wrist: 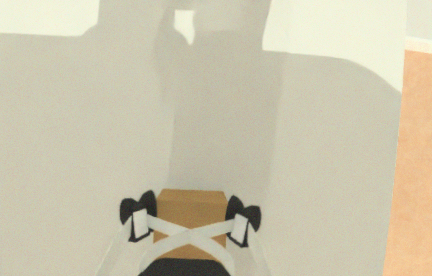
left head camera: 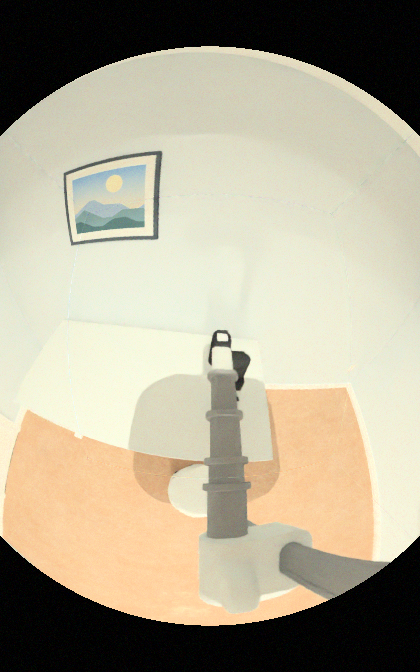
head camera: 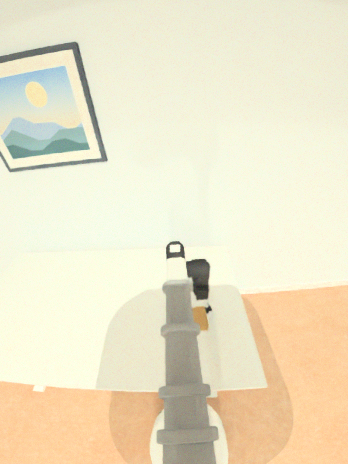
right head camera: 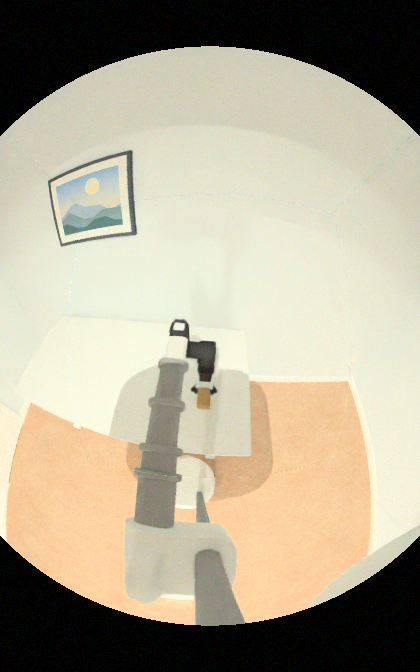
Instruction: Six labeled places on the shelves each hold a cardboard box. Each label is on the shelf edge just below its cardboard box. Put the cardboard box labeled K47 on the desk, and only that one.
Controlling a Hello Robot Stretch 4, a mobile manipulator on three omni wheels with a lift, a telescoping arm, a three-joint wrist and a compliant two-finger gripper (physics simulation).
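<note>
A brown cardboard box (head camera: 200,319) (right head camera: 203,399) (wrist: 191,205) is held between the fingers of my gripper (right head camera: 204,389) (wrist: 191,208), which is shut on it. The box and the gripper hang over the right part of the white desk (head camera: 60,320) (left head camera: 90,375) (right head camera: 90,370) (wrist: 330,150). The gap between the box and the desk top is hard to judge. No label shows on the box. In the left head view the arm hides the box. The shelves and their labels do not show in these views.
My telescoping arm (head camera: 181,360) (left head camera: 225,440) (right head camera: 162,440) reaches over the desk's front edge. A white wall (head camera: 280,200) with a framed picture (head camera: 45,110) stands behind the desk. Orange floor (head camera: 320,375) lies right of the desk. A round white base part (right head camera: 195,480) shows below the arm.
</note>
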